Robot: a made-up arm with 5 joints. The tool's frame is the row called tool. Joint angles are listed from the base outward. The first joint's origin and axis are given. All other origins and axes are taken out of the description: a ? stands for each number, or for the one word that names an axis. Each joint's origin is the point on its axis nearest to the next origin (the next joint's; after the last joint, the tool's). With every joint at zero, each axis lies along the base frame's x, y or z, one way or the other. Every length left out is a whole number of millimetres.
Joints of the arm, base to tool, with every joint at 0 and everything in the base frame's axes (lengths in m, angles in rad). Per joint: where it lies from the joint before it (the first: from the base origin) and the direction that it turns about. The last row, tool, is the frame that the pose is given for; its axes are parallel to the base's.
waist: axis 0 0 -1 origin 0.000 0.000 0.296
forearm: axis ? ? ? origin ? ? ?
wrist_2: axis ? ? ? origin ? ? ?
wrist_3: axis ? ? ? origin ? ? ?
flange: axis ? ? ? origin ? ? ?
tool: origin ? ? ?
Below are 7 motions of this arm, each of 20 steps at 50 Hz.
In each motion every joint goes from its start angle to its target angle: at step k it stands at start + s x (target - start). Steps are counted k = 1, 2, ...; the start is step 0. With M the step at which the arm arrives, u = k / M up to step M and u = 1 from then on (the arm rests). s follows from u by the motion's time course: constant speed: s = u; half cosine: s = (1 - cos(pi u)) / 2; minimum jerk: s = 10 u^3 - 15 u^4 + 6 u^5.
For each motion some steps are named. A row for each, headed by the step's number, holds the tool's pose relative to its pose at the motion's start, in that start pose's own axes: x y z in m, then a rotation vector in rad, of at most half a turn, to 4 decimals.
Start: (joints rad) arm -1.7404 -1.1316 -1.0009 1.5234 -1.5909
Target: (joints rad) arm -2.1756 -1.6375 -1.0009 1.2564 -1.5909
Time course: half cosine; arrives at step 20
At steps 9, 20:
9: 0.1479 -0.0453 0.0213 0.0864 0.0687 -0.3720
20: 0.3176 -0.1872 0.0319 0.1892 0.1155 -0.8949

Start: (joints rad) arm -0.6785 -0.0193 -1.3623 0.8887 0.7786
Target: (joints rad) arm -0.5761 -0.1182 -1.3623 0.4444 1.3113
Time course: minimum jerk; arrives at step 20
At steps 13, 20:
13: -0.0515 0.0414 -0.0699 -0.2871 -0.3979 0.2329
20: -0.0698 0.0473 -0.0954 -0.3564 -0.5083 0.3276

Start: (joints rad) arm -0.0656 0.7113 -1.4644 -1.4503 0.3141
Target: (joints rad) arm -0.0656 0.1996 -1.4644 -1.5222 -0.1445
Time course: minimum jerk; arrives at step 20
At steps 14, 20:
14: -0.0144 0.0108 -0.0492 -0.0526 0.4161 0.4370
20: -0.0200 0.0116 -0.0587 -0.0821 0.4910 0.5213

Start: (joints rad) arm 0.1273 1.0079 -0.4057 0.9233 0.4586
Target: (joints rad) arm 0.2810 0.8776 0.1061 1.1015 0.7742
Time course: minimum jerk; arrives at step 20
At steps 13, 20:
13: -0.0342 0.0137 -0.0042 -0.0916 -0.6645 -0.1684
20: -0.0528 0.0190 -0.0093 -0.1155 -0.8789 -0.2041

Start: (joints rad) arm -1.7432 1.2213 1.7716 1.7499 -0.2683
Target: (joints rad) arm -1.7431 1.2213 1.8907 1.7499 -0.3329
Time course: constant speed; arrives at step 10
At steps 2, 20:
2: -0.0020 0.0001 -0.0011 -0.0011 -0.0105 0.0041
20: -0.0097 0.0006 -0.0060 -0.0062 -0.0526 0.0203

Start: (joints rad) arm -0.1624 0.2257 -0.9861 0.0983 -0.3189
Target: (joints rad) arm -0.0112 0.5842 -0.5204 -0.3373 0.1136
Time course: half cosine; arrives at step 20
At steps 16, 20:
16: 0.0584 -0.0612 0.0163 -0.1150 -0.5912 -0.5943
20: 0.0633 -0.0703 0.0182 -0.1325 -0.6353 -0.6574

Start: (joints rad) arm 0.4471 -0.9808 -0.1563 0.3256 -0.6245
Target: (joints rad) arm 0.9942 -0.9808 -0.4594 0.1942 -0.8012
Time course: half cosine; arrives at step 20
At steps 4, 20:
4: 0.0142 0.0003 0.0081 0.0038 0.0574 -0.0140
20: 0.1390 -0.0244 0.0697 0.0831 0.5915 -0.0841

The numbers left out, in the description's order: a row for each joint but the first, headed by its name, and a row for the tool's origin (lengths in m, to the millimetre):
forearm: axis 1 0 0, xyz -0.064 0.068 0.000
wrist_2: axis 0 0 -1, xyz 0.000 -0.015 0.209
wrist_3: axis 1 0 0, xyz -0.067 0.004 0.000
flange: axis 0 -1 0, xyz 0.000 0.250 0.050
tool: xyz 0.093 0.000 0.037

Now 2 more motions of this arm.
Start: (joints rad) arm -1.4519 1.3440 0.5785 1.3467 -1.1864
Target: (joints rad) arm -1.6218 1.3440 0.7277 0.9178 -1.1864
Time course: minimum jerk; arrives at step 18
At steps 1, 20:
1: 0.0002 0.0000 0.0000 -0.0001 -0.0001 -0.0009
20: 0.1455 -0.0385 0.0109 -0.0425 -0.0448 -0.5529

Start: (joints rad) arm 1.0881 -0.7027 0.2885 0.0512 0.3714
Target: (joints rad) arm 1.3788 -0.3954 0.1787 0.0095 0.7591
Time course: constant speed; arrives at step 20
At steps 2, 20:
2: 0.0127 -0.0058 0.0042 0.0138 -0.0131 -0.0195
20: 0.1124 -0.0774 0.0298 0.1069 -0.1716 -0.2413

